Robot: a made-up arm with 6 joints.
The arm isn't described. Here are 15 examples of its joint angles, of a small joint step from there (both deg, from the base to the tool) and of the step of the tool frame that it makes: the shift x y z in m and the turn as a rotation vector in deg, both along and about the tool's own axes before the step.
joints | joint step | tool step
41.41 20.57 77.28 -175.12 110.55 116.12 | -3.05 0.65 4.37 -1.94 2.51 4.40 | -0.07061 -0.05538 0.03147 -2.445 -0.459 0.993
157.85 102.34 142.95 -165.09 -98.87 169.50 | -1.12 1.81 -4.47 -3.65 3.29 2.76 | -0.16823 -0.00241 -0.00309 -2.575 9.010 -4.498
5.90 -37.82 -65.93 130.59 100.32 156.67 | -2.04 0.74 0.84 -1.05 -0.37 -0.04 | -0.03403 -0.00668 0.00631 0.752 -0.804 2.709
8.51 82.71 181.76 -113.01 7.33 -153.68 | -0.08 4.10 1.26 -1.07 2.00 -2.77 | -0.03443 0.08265 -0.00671 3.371 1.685 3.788
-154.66 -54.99 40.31 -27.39 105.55 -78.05 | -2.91 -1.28 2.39 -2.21 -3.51 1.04 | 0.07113 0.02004 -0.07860 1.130 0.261 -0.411
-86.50 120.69 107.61 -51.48 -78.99 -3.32 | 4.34 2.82 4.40 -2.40 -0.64 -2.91 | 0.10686 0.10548 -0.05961 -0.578 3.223 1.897
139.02 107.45 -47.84 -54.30 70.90 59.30 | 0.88 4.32 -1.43 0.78 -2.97 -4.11 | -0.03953 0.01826 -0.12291 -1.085 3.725 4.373
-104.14 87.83 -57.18 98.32 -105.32 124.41 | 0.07 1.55 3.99 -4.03 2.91 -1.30 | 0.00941 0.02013 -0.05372 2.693 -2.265 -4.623
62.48 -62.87 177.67 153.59 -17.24 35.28 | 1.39 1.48 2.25 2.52 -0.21 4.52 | -0.00954 0.02848 -0.02357 -8.169 1.461 0.060
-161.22 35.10 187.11 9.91 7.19 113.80 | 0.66 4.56 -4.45 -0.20 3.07 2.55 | -0.06728 0.19398 0.12027 -1.850 -3.308 4.970
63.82 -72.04 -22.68 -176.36 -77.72 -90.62 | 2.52 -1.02 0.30 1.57 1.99 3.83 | 0.02491 -0.01793 0.00990 -2.275 -0.008 0.549
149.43 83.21 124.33 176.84 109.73 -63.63 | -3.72 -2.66 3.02 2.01 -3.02 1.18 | -0.15821 0.07684 -0.07896 2.601 7.188 -6.209
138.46 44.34 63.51 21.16 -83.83 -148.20 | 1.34 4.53 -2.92 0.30 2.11 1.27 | 0.19641 -0.11029 -0.05806 -5.141 -3.387 -2.803
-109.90 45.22 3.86 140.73 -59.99 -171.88 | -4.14 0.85 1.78 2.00 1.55 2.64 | 0.08139 -0.09478 0.03490 -3.892 -0.845 -1.736
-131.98 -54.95 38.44 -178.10 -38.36 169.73 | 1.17 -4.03 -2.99 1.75 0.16 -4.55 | 0.00141 -0.00302 0.06790 4.012 -0.798 0.443
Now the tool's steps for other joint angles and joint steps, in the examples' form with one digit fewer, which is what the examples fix.
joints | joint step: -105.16 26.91 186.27 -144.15 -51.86 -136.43 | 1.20 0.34 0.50 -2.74 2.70 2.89
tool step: -0.0101 -0.0125 -0.0314 -1.66 4.45 0.08
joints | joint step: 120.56 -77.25 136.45 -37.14 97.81 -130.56 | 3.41 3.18 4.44 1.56 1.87 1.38
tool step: 0.0656 0.0652 0.0152 -2.35 5.74 1.14
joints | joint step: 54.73 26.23 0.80 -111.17 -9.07 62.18 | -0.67 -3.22 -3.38 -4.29 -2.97 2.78
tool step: -0.0371 -0.0017 0.0084 1.70 0.21 2.52
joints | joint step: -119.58 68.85 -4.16 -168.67 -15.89 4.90 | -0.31 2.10 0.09 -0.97 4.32 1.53
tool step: 0.0118 -0.0099 0.0768 -0.23 -6.28 -0.61
